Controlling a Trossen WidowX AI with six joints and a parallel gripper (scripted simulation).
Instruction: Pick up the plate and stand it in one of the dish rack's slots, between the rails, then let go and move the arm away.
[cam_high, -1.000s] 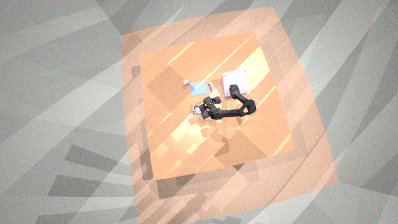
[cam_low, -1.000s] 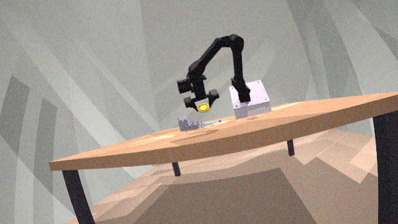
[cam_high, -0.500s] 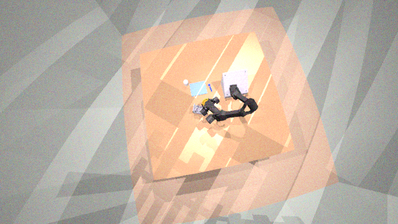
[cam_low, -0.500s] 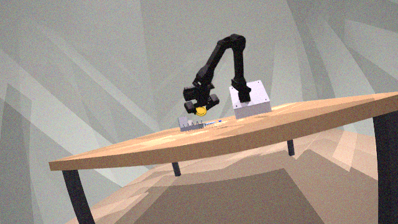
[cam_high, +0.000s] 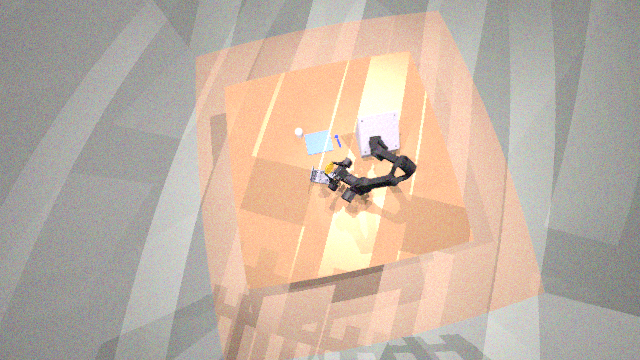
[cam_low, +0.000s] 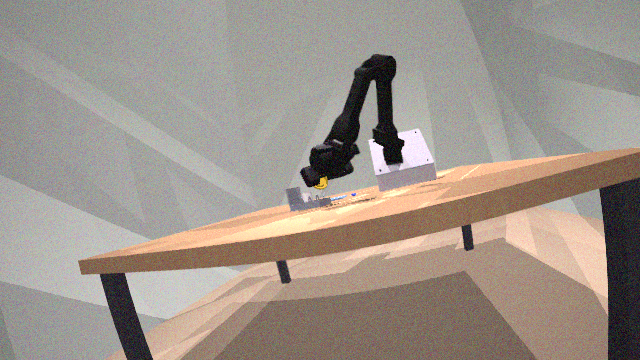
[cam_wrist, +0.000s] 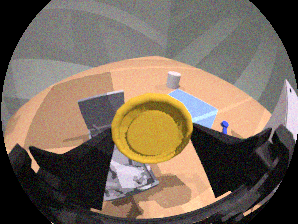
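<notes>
Right now my gripper tip is 3 cm short of the grey dish rack, 3 cm to the right of it and 6 cm above it. From my gripper tip the other things lie so: yellow plate: 1 cm behind; light blue mat: 3 cm ahead, 18 cm to the right, 8 cm below; blue utensil: 8 cm behind, 18 cm to the right, 8 cm below.
</notes>
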